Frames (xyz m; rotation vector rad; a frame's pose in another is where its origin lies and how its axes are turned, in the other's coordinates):
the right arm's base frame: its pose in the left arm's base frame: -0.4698 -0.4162 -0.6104 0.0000 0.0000 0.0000
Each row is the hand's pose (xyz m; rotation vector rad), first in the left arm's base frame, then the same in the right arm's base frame.
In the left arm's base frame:
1: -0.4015 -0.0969 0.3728 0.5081 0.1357 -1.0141
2: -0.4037 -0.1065 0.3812 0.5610 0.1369 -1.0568
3: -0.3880 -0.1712 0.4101 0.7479 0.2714 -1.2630
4: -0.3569 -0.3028 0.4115 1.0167 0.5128 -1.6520
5: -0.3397 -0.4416 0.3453 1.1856 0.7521 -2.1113
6: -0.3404 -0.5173 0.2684 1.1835 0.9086 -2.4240
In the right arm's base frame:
1: 0.0683 0.3193 0.9832 0.5081 0.1357 -1.0141
2: 0.0661 0.3097 0.9916 0.5610 0.1369 -1.0568
3: 0.0818 0.2450 1.0205 0.7479 0.2714 -1.2630
4: 0.1129 0.1134 1.0219 1.0167 0.5128 -1.6520
5: 0.1301 -0.0254 0.9557 1.1856 0.7521 -2.1113
6: 0.1294 -0.1011 0.8788 1.1835 0.9086 -2.4240

